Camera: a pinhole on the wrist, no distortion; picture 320 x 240 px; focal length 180.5 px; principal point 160.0 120.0 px. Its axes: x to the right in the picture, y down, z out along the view. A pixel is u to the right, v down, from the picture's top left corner.
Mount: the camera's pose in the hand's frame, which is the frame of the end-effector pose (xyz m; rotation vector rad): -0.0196 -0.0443 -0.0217 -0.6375 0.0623 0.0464
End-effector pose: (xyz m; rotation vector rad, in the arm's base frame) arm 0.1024 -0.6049 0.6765 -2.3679 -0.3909 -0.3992
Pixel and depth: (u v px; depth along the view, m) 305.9 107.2 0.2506
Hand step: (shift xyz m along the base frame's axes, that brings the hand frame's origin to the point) 0.2438 0.0835 -0.1058
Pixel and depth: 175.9 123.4 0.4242
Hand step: 0.1697 0.0634 -0.3343
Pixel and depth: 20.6 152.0 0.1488
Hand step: -0.0774 -0.0052 -0.1510
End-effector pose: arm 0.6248 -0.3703 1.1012 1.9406 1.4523 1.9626
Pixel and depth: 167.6 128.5 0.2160
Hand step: 0.1677 0.0292 0.0243
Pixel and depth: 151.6 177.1 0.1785
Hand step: 0.1362 -0.0241 0.0277
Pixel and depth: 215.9 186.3 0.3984
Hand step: 0.3123 0.0043 0.2325
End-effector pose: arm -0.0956 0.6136 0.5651 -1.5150 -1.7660 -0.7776
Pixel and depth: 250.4 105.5 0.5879
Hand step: 0.1927 0.5813 -0.0245
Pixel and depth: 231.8 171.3 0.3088
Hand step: 0.1819 0.2276 -0.0062
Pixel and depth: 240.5 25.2 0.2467
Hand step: -0.0362 0.2593 -0.0579
